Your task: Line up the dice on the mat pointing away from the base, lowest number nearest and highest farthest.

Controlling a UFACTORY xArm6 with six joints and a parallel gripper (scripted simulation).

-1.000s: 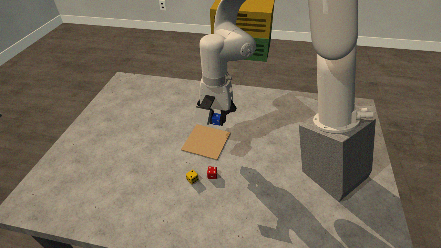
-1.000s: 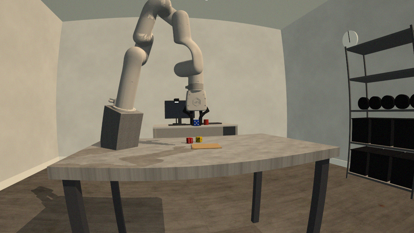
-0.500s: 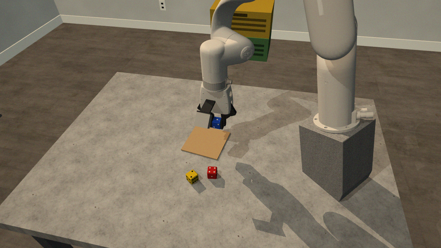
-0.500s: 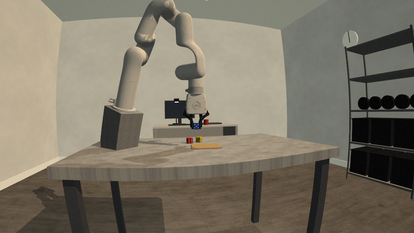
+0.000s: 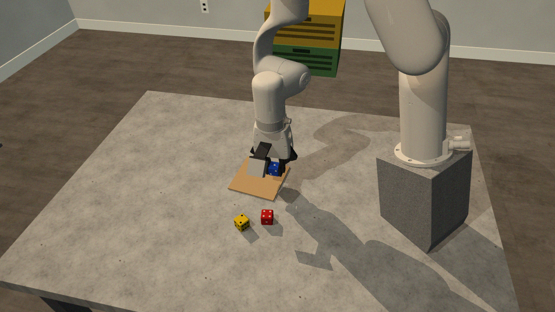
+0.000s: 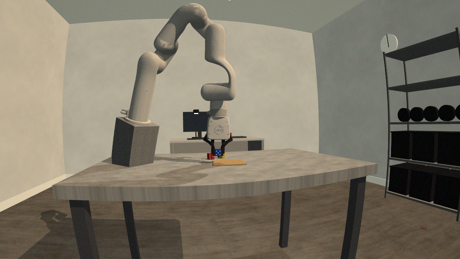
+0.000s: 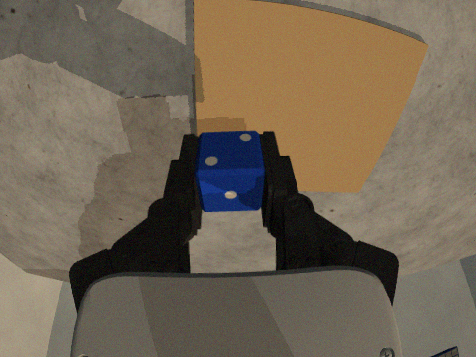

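The mat lies 50 mm below my hand and 50 mm ahead of it. The rest, counted from my hand: red die (140 mm to the left, 40 mm below, 20 mm behind); then yellow die (170 mm to the left, 40 mm below, 40 mm ahead); then blue die (10 mm below).
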